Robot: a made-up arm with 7 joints.
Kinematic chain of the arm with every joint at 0, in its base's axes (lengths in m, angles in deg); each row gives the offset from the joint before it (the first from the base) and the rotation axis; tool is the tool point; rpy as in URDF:
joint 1: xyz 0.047 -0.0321 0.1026 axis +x
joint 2: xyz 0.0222 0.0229 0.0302 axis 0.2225 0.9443 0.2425
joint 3: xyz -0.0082 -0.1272 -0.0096 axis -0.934 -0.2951 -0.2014
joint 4: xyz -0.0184 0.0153 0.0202 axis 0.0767 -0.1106 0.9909
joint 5: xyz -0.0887 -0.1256 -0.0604 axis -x
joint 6: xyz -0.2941 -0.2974 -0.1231 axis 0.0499 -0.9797 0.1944
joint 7: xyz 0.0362 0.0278 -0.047 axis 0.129 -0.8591 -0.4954
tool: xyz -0.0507 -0.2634 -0.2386 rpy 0 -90 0
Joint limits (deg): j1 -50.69..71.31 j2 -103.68..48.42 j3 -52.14..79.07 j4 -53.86..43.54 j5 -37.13..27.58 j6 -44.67..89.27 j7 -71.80..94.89
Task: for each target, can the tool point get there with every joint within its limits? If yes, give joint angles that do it. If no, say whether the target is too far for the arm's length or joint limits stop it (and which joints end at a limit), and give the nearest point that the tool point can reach.
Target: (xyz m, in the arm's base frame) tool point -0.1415 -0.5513 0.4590
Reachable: yes | joints -32.24 -16.95 36.89 -8.75 -17.11 67.97 70.83
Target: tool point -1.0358 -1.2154 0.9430
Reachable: no: too far | nearest point -0.5572 -0.7186 0.5902 | short by 0.775 m
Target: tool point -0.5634 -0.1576 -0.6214
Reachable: yes | joints 37.37 -37.10 68.41 -30.16 -4.23 -3.55 -20.64
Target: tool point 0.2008 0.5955 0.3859
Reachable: no: joint limits stop it (at a limit: joint 1, joint 3, joint 4, joint 5, joint 6, joint 7) | nearest point 0.1325 0.3286 0.4352 | short by 0.280 m
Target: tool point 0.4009 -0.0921 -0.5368
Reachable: yes | joints 39.37 -75.40 -31.42 -13.87 -17.92 31.27 56.80
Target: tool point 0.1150 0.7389 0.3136
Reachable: no: joint limits stop it (at a limit: joint 1, joint 3, joint 4, joint 5) | nearest point 0.0790 0.7893 0.1547 | short by 0.171 m
